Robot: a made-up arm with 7 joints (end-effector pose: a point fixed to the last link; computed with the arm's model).
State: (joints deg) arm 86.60 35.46 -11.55 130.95 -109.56 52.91 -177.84
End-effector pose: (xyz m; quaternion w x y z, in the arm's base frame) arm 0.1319 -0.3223 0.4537 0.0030 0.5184 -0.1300 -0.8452
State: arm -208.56 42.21 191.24 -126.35 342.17 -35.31 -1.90
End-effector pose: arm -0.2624 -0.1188 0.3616 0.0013 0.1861 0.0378 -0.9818
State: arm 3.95 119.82 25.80 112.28 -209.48 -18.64 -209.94
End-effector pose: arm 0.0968 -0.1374 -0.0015 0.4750 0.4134 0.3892 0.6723
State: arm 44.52 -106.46 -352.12 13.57 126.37 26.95 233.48
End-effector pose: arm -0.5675 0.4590 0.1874 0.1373 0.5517 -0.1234 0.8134
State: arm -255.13 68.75 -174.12 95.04 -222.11 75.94 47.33
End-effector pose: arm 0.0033 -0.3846 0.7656 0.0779 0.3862 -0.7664 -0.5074
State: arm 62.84 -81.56 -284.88 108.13 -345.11 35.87 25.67
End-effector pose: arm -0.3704 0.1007 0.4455 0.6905 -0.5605 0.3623 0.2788
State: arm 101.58 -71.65 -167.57 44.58 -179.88 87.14 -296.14
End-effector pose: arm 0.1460 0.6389 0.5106 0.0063 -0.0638 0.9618 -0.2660
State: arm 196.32 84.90 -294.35 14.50 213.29 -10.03 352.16
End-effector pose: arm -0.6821 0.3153 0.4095 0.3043 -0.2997 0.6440 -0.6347
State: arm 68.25 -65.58 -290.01 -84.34 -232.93 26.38 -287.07
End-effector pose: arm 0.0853 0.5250 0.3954 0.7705 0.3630 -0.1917 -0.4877
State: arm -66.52 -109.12 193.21 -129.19 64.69 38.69 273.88
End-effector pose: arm -0.1376 -0.3024 0.5334 0.0655 -0.7439 0.6406 -0.1787
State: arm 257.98 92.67 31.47 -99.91 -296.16 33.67 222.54
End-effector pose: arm -0.1778 0.3877 0.6487 0.0294 0.0281 0.9969 -0.0670
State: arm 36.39 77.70 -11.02 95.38 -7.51 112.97 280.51
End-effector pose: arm 0.2796 -0.1783 0.2779 0.4735 0.7774 0.2033 0.3608
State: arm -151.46 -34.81 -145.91 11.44 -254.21 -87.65 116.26
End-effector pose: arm 0.4314 -0.1734 0.8188 0.5559 -0.2767 -0.4462 0.6445
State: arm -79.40 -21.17 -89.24 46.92 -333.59 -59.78 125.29
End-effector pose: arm -0.1762 -0.2485 0.9883 0.3731 -0.8945 -0.2323 -0.0821
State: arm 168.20 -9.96 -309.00 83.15 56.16 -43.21 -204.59
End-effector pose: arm -0.1757 0.1715 0.9044 0.1557 -0.8366 0.3232 -0.4140
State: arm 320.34 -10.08 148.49 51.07 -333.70 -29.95 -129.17
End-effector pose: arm -0.1356 -0.2885 0.9916 0.2815 -0.9591 -0.0166 -0.0232
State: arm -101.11 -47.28 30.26 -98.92 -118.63 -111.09 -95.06
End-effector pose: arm 0.1051 -0.4630 0.5184 0.3554 -0.7480 -0.2201 0.5155
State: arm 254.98 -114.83 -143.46 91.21 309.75 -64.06 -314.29
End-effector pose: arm -0.1175 -0.4225 0.0128 0.2791 0.2255 0.5944 0.7197
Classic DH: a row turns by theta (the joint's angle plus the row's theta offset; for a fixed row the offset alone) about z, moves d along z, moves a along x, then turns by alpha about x. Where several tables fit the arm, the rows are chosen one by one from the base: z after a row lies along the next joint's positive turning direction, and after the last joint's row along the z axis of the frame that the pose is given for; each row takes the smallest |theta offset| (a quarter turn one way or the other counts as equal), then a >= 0, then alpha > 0; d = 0 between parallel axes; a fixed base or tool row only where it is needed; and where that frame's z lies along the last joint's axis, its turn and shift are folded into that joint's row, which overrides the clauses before.
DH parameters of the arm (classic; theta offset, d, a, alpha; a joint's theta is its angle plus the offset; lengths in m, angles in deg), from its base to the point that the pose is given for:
base (fixed): 0 0 0 180
joint 1: 0 -0.364 0 90
joint 2: 0 -0.011 0 -90
joint 3: 0 -0.428 0 90
joint 4: 0 -0.011 0 -90
joint 5: 0 -0.215 0 90
joint 6: 0 0 0 -90
joint 7: 0 -0.118 0 0

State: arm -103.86 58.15 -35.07 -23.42 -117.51 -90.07 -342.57
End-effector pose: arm -0.0140 0.5828 0.6735 0.6141 0.1344 -0.4076 0.6623
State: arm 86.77 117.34 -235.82 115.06 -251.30 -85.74 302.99
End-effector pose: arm -0.2060 -0.2877 0.2460 0.5492 0.4462 -0.1029 0.6991
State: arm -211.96 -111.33 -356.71 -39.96 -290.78 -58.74 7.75
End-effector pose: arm 0.4702 0.1944 -0.0464 0.5932 -0.4528 0.1279 0.6532
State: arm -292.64 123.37 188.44 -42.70 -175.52 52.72 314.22
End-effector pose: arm 0.0872 -0.3286 -0.1701 0.7545 0.3436 0.0290 0.5584
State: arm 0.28 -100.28 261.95 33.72 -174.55 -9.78 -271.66
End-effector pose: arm -0.6777 0.1926 0.2254 0.7315 0.2640 0.5710 -0.2630
